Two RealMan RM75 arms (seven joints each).
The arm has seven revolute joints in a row. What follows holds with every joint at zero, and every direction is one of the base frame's.
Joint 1 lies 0.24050 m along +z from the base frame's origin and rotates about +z.
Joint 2 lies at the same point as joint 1 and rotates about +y.
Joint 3 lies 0.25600 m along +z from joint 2 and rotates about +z.
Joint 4 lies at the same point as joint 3 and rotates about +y.
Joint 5 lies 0.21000 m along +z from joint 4 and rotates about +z.
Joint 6 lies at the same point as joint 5 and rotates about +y.
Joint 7 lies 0.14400 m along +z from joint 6 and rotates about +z.
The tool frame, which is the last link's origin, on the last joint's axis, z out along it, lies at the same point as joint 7; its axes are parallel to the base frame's.
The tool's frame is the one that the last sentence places.
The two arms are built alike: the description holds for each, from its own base.
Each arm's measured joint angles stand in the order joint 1, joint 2, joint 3, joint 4, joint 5, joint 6, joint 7.
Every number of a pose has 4 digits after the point. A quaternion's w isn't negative.
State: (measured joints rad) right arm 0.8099 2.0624 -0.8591 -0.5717 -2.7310 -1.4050 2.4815; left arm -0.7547 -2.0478 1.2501 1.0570 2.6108 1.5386 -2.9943
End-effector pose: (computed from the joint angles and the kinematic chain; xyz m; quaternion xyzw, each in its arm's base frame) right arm 0.2715 0.3574 -0.0345 -0.8122 0.5597 -0.1421 0.0832; left arm -0.1964 0.3803 -0.0013 -0.7844 -0.5738 0.1473 0.1835
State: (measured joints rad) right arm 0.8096 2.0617 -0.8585 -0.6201 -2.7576 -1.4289 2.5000; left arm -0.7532 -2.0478 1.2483 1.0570 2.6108 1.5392 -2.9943
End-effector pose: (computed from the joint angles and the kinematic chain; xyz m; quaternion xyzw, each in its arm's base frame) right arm 0.2693 0.3621 -0.0253 -0.8119 0.5560 -0.1499 0.0965; left arm -0.1971 0.3800 -0.0010 -0.7837 -0.5750 0.1469 0.1833
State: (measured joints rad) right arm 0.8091 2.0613 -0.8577 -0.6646 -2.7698 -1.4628 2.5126; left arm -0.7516 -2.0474 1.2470 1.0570 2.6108 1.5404 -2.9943
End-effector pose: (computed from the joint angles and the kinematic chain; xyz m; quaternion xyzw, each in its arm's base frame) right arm 0.2652 0.3647 -0.0175 -0.8124 0.5533 -0.1533 0.1014; left arm -0.1978 0.3797 -0.0007 -0.7829 -0.5761 0.1470 0.1830
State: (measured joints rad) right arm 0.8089 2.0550 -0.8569 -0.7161 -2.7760 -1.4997 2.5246; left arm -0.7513 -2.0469 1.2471 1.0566 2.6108 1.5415 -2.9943
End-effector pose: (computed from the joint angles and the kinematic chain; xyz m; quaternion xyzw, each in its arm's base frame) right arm 0.2603 0.3690 -0.0062 -0.8136 0.5498 -0.1541 0.1098; left arm -0.1981 0.3795 -0.0006 -0.7827 -0.5764 0.1476 0.1828
